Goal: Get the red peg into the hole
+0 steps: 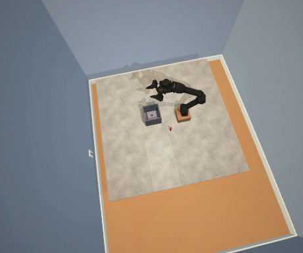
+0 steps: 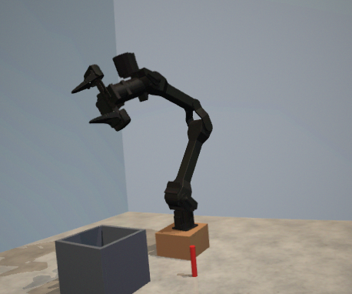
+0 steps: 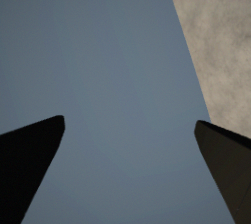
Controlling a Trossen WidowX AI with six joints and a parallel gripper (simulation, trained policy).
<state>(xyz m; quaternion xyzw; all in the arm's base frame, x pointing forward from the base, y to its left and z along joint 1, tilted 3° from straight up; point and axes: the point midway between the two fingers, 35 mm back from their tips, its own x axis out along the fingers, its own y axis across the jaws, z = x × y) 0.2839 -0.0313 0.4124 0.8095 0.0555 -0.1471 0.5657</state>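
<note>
Now: the red peg 190 mm behind my gripper tip, 170 mm to the left of it and 420 mm below it. The rest, counted from my gripper tip: plate: 10 mm behind, 30 mm to the left, 420 mm below.
</note>
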